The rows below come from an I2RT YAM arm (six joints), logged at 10 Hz.
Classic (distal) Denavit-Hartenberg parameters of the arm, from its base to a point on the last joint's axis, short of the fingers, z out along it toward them. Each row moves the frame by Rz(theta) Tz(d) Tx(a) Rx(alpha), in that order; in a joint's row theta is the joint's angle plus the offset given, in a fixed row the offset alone. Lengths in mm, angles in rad.
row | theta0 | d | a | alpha
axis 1 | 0 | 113.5 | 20 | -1.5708
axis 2 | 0 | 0 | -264 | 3.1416
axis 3 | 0.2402 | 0 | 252.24 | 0
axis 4 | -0.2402 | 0 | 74 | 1.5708
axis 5 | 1.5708 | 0 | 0 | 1.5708
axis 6 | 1.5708 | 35.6 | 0 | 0
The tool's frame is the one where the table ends.
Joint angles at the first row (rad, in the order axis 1, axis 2, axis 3, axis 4, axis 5, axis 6):
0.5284 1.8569 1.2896 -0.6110 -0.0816 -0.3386
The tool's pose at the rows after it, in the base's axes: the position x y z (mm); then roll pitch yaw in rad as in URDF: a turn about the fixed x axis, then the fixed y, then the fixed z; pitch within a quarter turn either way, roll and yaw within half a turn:
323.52 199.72 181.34 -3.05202 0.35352 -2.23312
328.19 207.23 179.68 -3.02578 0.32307 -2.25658
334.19 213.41 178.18 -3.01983 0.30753 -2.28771
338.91 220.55 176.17 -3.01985 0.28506 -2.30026
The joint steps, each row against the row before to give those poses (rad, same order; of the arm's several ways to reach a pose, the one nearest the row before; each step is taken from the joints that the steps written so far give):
0.0212 0.0310 0.0331 -0.0322 0.0442 0.0025
0.0146 0.0370 0.0467 -0.0298 0.0476 0.0324
0.0071 0.0366 0.0471 -0.0243 0.0226 0.0345
0.0096 0.0385 0.0501 -0.0340 0.0127 0.0192

